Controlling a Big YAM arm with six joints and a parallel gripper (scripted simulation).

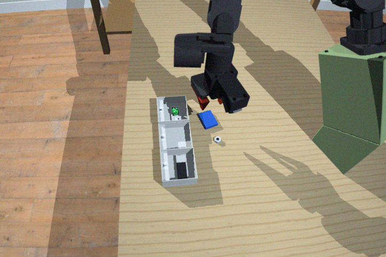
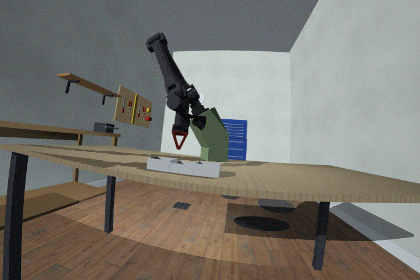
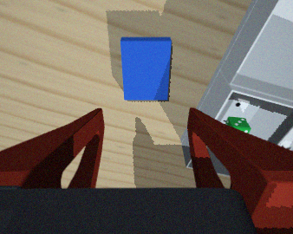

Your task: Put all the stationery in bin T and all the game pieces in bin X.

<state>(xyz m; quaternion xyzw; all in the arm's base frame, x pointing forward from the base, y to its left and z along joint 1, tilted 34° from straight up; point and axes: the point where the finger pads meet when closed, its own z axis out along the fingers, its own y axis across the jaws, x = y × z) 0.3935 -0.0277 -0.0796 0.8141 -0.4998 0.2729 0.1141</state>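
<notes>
My gripper is now 8 cm above the flat blue block. Round my hand: hex nut: 2 cm behind, 7 cm to the left, 8 cm below; then white domino: 9 cm ahead, 2 cm to the right, 7 cm below; then green die: 9 cm ahead, 2 cm to the right, 6 cm below.
</notes>
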